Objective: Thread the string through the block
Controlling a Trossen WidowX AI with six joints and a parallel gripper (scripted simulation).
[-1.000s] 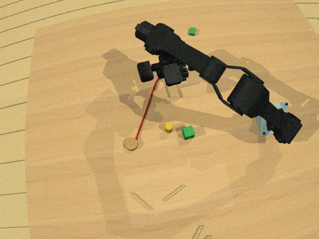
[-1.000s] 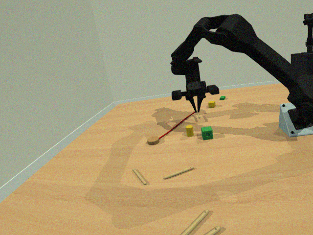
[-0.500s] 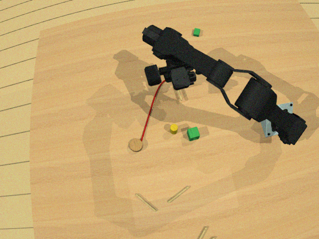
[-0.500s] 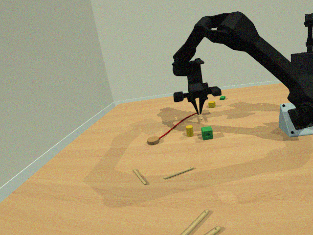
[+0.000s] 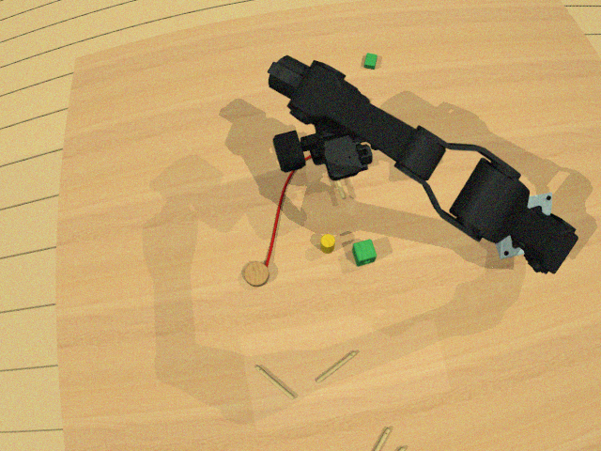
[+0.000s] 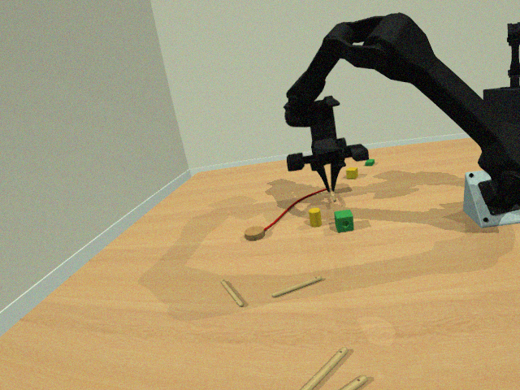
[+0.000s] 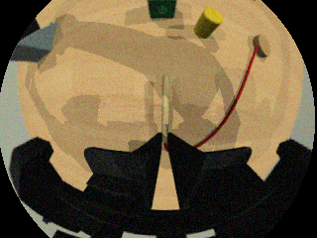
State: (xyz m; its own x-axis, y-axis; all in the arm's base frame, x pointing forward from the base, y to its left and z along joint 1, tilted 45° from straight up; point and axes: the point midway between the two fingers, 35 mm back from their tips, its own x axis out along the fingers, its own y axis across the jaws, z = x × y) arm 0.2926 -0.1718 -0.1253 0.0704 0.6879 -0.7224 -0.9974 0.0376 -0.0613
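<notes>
Right now my gripper tip is 10 mm past the green block and 170 mm to the right of it. The rest, counted from my gripper tip: yellow cube (80 mm behind, 130 mm to the right); then yellow cylinder (50 mm ahead, 140 mm to the left); then thin stick (20 mm to the left).
</notes>
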